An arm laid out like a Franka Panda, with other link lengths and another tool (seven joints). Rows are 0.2 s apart.
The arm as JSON. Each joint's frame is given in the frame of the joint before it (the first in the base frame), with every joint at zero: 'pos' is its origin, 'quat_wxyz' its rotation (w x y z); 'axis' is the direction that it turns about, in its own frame. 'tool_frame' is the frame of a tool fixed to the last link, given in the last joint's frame.
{
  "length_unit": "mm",
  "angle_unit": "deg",
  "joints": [
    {
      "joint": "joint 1",
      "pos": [
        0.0,
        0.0,
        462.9
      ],
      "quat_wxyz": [
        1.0,
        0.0,
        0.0,
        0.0
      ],
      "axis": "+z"
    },
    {
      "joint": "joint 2",
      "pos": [
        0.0,
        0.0,
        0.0
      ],
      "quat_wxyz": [
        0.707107,
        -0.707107,
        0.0,
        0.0
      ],
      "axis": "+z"
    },
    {
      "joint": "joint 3",
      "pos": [
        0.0,
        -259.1,
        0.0
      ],
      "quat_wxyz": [
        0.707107,
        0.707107,
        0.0,
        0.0
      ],
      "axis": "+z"
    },
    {
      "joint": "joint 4",
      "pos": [
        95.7,
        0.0,
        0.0
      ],
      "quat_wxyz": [
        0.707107,
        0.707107,
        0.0,
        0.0
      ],
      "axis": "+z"
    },
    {
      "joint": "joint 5",
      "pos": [
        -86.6,
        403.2,
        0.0
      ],
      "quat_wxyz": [
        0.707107,
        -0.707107,
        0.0,
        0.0
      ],
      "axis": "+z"
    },
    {
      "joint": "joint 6",
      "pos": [
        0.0,
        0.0,
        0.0
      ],
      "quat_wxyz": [
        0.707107,
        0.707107,
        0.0,
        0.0
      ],
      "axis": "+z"
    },
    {
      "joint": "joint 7",
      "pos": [
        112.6,
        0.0,
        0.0
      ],
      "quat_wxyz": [
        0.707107,
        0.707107,
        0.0,
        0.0
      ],
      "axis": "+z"
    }
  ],
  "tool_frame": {
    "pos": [
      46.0,
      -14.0,
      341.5
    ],
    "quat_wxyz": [
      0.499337,
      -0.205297,
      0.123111,
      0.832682
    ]
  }
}
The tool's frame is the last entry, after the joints.
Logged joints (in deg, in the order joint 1, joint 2, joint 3, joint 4, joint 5, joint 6, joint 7), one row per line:
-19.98, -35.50, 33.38, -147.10, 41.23, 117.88, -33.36
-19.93, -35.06, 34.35, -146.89, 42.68, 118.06, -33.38
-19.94, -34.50, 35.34, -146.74, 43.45, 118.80, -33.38
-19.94, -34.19, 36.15, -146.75, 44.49, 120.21, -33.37
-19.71, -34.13, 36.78, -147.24, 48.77, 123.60, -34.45
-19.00, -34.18, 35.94, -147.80, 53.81, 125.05, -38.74
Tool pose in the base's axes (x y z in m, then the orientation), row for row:
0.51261, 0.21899, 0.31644, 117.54, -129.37, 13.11
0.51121, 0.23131, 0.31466, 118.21, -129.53, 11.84
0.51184, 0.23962, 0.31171, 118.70, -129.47, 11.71
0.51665, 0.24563, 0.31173, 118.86, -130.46, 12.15
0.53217, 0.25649, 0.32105, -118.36, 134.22, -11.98
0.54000, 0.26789, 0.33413, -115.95, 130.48, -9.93
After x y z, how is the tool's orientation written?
As a rotation vector, in degrees.
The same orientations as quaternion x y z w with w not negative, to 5 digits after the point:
0.67000, -0.73744, 0.07473, 0.04115
0.67210, -0.73646, 0.06732, 0.03699
0.67388, -0.73503, 0.06648, 0.03457
0.67164, -0.73719, 0.06866, 0.02701
-0.65992, 0.74834, -0.06679, 0.00564
-0.66252, 0.74554, -0.05674, 0.04504

